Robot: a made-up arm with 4 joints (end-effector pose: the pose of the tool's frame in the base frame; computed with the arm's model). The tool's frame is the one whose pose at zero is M.
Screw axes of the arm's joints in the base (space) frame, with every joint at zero. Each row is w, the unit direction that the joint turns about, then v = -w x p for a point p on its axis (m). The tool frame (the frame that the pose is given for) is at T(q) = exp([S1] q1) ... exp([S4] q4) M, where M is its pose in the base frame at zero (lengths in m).
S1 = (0, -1, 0, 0.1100, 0.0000, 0.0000)
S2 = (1, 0, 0, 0.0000, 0.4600, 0.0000)
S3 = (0, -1, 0, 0.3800, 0.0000, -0.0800)
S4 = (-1, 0, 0, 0.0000, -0.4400, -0.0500)
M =
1 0 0 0.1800
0 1 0 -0.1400
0 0 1 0.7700
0 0 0 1
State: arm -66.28 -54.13 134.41 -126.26
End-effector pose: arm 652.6 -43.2 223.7 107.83 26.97 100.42
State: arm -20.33 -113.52 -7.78 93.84
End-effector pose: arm 210.3 -83.6 112.3 149.63 -3.78 -24.99
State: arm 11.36 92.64 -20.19 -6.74
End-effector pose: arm 266.3 -231.0 327.8 95.84 8.42 25.18
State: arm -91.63 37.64 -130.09 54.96
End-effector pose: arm 156.6 356.1 -157.4 -69.75 -120.53 -82.31
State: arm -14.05 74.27 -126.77 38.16
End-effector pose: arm 390.1 392.8 348.2 33.75 80.50 106.32
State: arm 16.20 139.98 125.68 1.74
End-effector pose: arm -408.4 246.0 450.4 90.53 -52.19 -129.27
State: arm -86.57 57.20 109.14 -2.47
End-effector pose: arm 140.5 10.7 436.3 -5.63 -21.87 -56.52
